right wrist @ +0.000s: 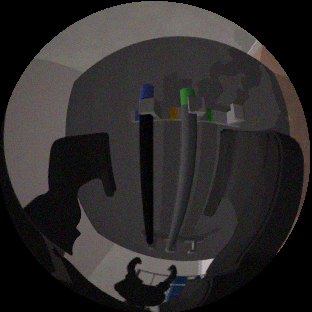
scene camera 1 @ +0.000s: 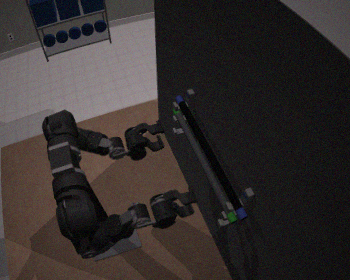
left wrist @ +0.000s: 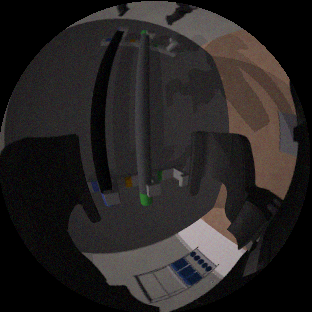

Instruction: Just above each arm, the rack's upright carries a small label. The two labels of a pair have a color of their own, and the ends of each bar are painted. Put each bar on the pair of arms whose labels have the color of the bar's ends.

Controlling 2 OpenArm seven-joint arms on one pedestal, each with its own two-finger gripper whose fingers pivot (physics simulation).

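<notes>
The black bar with blue ends [scene camera 1: 207, 148] [left wrist: 98, 115] [right wrist: 146, 175] rests on the arms beside the blue labels [left wrist: 95, 186] [right wrist: 137, 115]. The grey bar with green ends [scene camera 1: 199, 152] [left wrist: 143, 110] [right wrist: 183, 185] rests on the middle arms, beside the orange labels [left wrist: 129, 181] [right wrist: 173, 112]. The green labels [left wrist: 160, 175] [right wrist: 210, 115] belong to the bottom pair, whose arms [left wrist: 181, 177] [right wrist: 235, 115] are empty. My left gripper [scene camera 1: 161, 135] and right gripper [scene camera 1: 193, 203] are open and empty, drawn back from the grey bar.
A large dark panel [scene camera 1: 260, 110] stands behind the bars. A shelf unit with blue bins [scene camera 1: 60, 21] stands against the far wall at the upper left in scene camera 1. The brown floor mat [scene camera 1: 30, 175] lies under the robot.
</notes>
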